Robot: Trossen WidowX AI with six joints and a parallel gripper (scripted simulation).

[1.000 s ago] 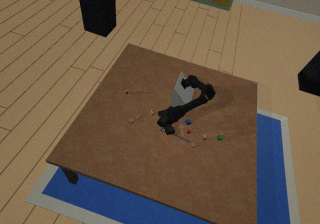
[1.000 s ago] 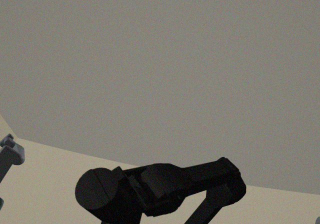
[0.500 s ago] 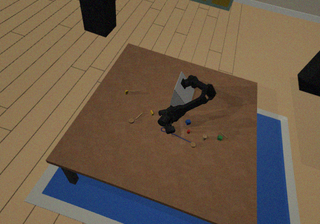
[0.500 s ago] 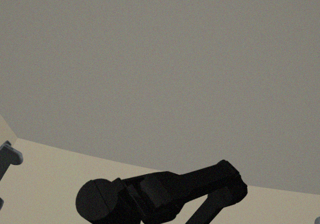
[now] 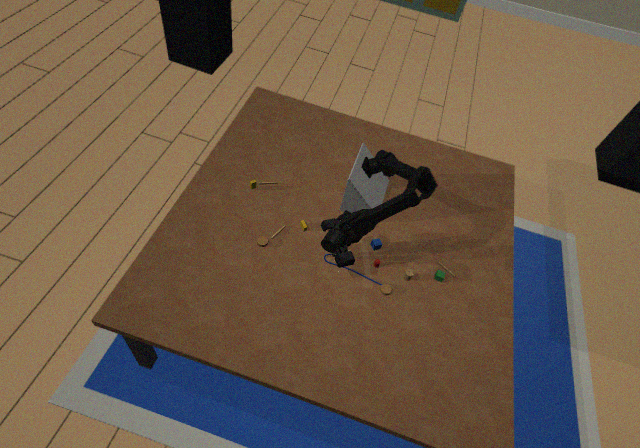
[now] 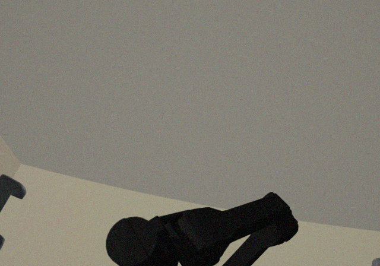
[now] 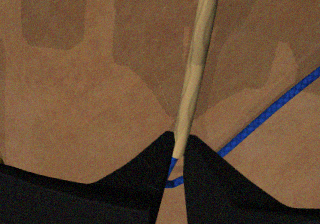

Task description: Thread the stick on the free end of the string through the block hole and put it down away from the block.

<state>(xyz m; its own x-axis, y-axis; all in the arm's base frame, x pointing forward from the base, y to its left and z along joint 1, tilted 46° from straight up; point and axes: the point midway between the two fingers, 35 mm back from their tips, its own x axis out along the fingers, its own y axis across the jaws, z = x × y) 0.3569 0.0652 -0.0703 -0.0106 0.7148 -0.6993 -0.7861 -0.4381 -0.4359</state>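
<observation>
The blue cube lies 14 cm to the left of my gripper tip and 11 cm behind it. The rest, counted from my gripper tip: red peg: 16 cm to the left, 3 cm behind; then round wooden button: 22 cm to the left, 6 cm ahead, 1 cm below; then thin wooden stick: 1 cm to the left, 1 cm behind.
</observation>
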